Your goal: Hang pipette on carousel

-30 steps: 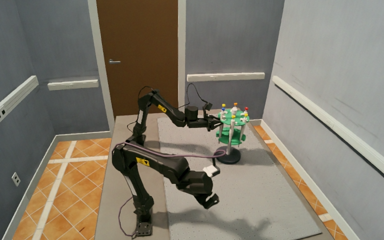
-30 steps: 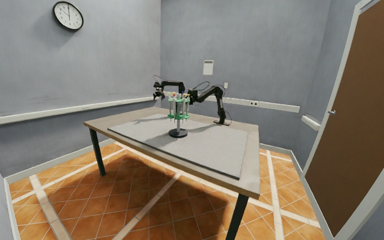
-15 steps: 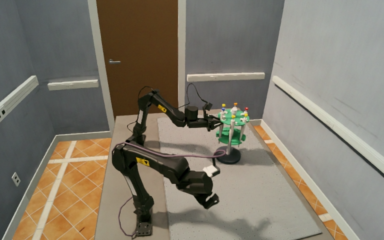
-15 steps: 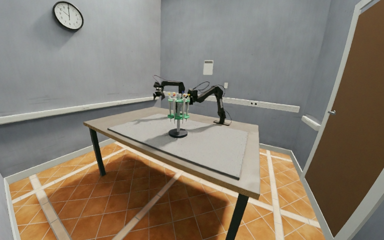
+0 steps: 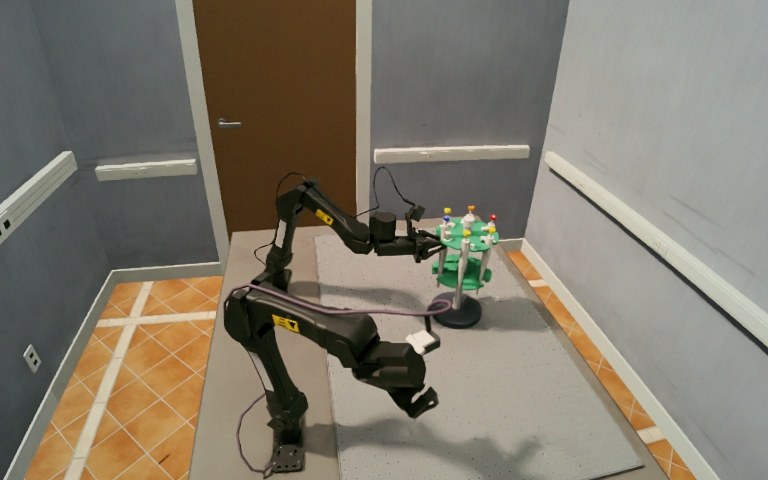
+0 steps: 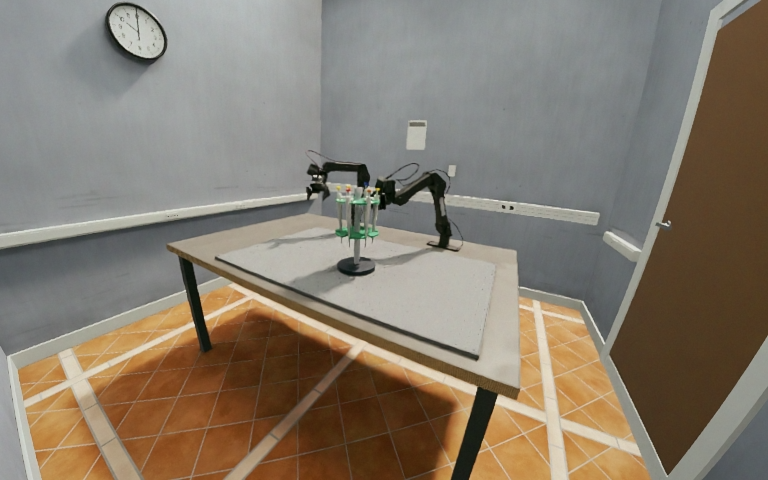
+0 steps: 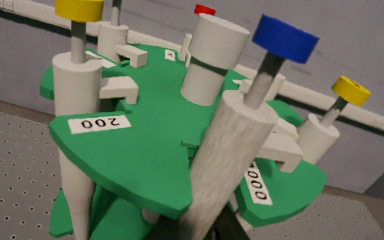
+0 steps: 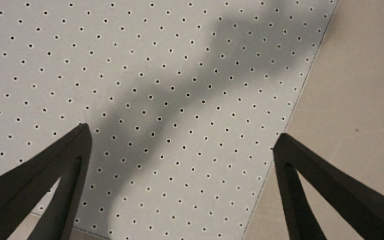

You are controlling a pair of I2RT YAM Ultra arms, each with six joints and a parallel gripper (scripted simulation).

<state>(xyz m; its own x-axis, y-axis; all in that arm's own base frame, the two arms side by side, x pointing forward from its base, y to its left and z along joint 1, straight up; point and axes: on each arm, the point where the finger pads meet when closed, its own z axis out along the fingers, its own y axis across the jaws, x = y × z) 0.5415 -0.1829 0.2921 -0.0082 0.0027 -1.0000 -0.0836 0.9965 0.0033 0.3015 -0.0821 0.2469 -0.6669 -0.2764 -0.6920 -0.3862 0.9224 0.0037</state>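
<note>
Right now my left hand is 3 cm above the pipette and 1 cm to the left of it.
</note>
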